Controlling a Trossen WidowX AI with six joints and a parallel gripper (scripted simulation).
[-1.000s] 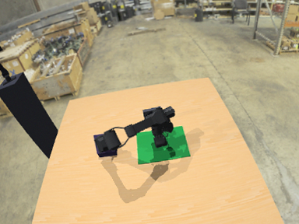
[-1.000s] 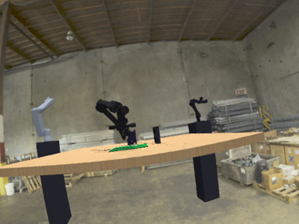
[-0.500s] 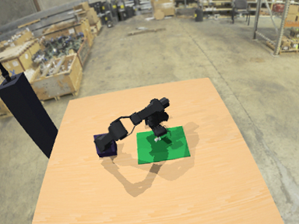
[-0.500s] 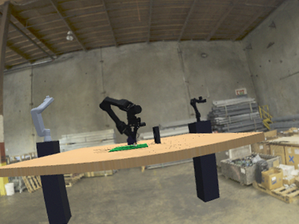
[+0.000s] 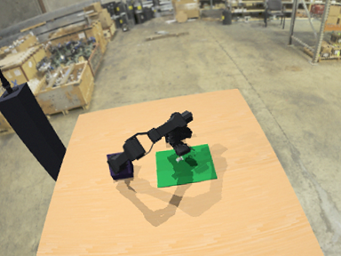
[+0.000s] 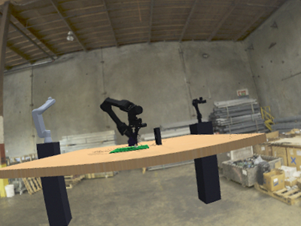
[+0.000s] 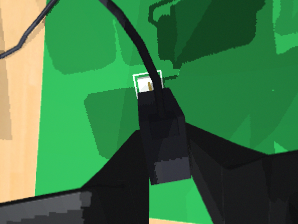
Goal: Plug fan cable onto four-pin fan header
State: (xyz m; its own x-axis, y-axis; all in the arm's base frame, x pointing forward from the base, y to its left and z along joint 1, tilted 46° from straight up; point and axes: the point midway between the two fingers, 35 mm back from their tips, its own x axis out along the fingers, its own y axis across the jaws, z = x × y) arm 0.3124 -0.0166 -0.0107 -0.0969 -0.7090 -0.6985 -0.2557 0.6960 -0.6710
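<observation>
Now: gripper tip 70 mm above the four-pin header. From my gripper tip the other things lie so: black fan plug (10 mm ahead, 10 mm above); then green board (80 mm below, 40 mm to the right, 20 mm ahead); then black fan (150 mm to the left, 20 mm ahead, 10 mm below).
</observation>
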